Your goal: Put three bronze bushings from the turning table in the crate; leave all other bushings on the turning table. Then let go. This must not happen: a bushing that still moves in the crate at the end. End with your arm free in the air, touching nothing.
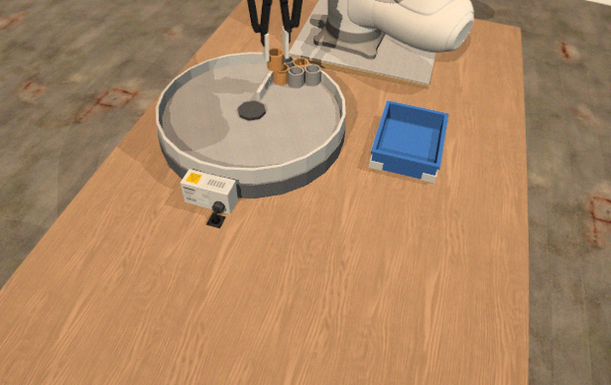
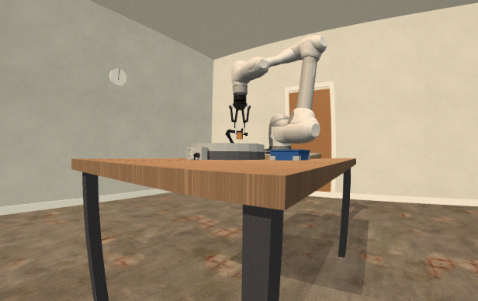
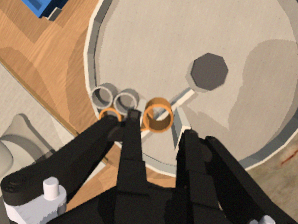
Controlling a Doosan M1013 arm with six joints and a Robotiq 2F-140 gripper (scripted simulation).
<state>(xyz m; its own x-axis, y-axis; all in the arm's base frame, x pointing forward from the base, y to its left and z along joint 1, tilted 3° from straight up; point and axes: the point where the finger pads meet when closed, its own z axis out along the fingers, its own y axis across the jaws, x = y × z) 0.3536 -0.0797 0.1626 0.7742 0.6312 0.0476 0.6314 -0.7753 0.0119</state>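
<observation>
Now: the crate 1 cm ahead of my hand, 33 cm to the left of it and 15 cm below it. From my hand the other things lie so: round grey turning table (10 cm ahead, 2 cm to the right, 13 cm below).
</observation>
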